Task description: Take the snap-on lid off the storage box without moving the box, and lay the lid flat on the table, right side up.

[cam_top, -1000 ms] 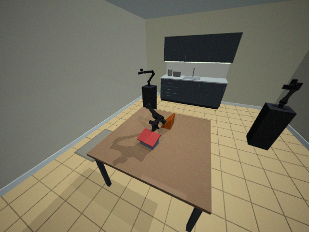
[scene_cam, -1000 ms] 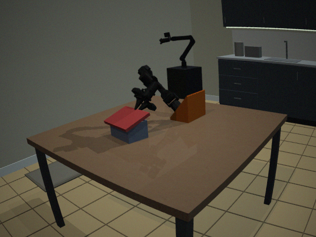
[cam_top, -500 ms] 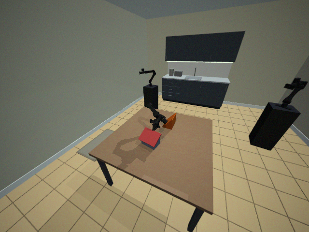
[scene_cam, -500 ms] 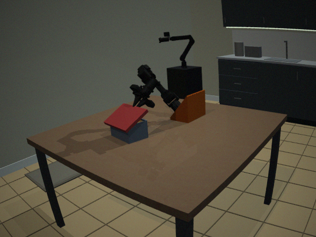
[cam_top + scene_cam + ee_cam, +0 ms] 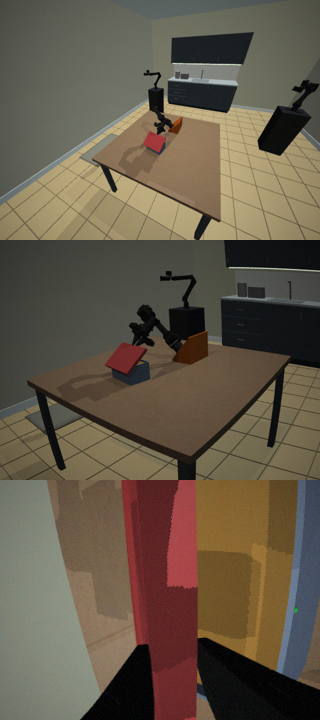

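My gripper tip is now 7 cm short of the red lid and 5 cm above it. From my gripper tip the other things lie so: grey-blue storage box 4 cm ahead, 13 cm below.
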